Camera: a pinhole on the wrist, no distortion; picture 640 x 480 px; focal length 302.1 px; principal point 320.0 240.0 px. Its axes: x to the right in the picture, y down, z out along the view. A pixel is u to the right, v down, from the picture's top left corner.
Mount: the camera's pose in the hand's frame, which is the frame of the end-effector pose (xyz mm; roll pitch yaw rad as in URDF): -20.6 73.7 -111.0 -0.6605 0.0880 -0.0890
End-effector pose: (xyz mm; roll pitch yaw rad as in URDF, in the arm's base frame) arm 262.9 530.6 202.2 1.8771 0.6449 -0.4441
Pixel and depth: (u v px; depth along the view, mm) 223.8 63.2 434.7
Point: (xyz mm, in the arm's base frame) 13.4 179.2 283.8
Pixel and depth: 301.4 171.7 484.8
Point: 183.5 115.0 331.0
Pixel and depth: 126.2 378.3 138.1
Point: 300.2 476.1 428.4
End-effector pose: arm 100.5 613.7 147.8 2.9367 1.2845 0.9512
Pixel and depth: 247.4 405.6 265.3
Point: 410.2 444.4 210.9
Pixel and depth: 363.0 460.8 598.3
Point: 796.8 255.0 29.6
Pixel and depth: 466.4 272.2 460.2
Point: 404.3 343.2 -134.4
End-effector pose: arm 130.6 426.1 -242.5 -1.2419 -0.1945 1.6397
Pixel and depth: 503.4 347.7 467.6
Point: -168.4 798.6 -569.4
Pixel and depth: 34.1 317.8 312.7
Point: -74.0 200.0 -587.7
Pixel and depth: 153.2 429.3 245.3
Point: 19.8 363.6 -596.4
